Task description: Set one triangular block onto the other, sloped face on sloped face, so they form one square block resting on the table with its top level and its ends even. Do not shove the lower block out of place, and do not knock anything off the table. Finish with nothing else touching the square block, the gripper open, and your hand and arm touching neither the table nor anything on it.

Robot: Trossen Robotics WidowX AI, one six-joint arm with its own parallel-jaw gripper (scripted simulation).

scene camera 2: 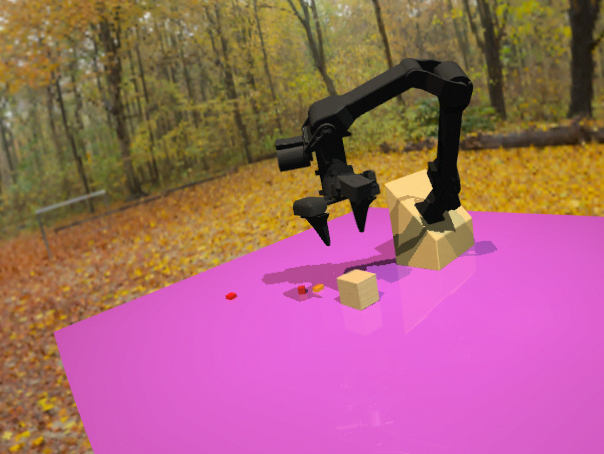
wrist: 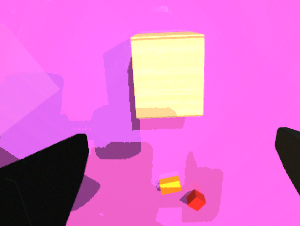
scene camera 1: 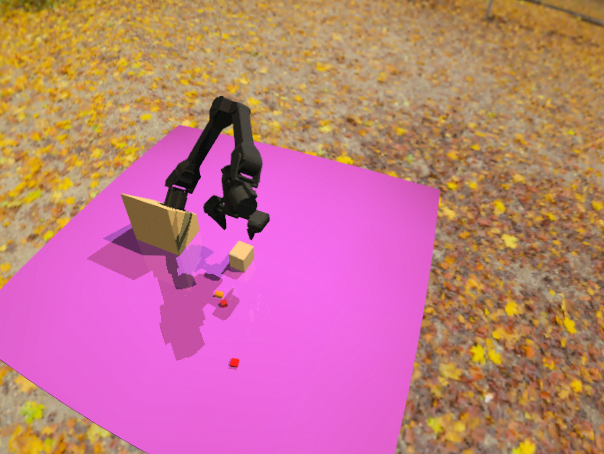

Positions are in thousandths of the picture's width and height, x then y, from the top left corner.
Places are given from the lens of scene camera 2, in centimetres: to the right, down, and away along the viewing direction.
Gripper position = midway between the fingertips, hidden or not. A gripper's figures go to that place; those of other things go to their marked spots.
my gripper (scene camera 2: 572,525): 9, 2, 82
tan wooden square block (scene camera 2: 605,646): 13, 13, 81
